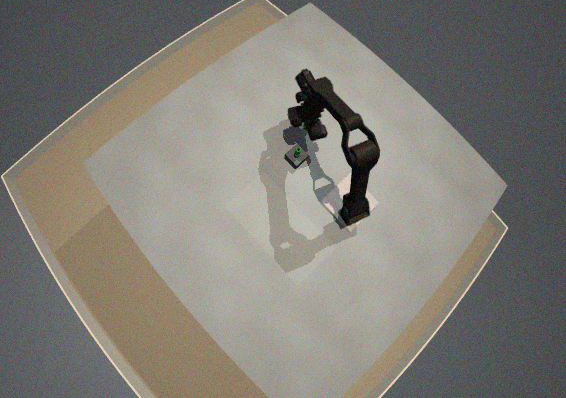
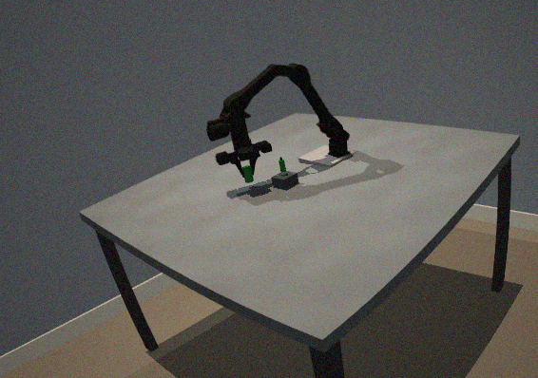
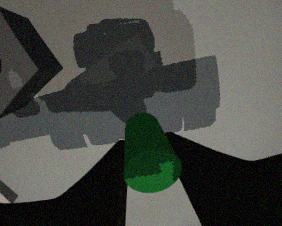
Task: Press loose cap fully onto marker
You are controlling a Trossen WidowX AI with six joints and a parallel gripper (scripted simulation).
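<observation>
Right now my gripper tip is 10 cm to the right of the dark grey holder block, 8 cm past it and 2 cm above it. Also, from my gripper tip: green cap 1 cm above.
</observation>
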